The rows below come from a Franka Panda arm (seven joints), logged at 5 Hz.
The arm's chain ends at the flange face. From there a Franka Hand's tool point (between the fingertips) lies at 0.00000 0.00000 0.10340 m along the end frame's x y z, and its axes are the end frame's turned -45 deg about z.
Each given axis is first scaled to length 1.
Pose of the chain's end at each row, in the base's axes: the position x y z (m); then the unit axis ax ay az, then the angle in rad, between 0 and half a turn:
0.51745 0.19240 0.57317 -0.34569 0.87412 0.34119 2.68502
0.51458 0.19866 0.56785 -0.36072 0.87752 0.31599 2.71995
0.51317 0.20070 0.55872 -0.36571 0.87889 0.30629 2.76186
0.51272 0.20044 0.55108 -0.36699 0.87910 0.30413 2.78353
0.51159 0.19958 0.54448 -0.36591 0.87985 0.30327 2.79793
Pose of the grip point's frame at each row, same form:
0.53416 0.26668 0.50320 -0.67631 0.69844 0.23407 2.45570
0.52917 0.26876 0.49325 -0.68853 0.69224 0.21615 2.50788
0.52452 0.26840 0.48140 -0.69170 0.68948 0.21487 2.55425
0.52223 0.26728 0.47276 -0.69217 0.68835 0.21696 2.57599
0.51997 0.26590 0.46559 -0.69094 0.68898 0.21890 2.58999

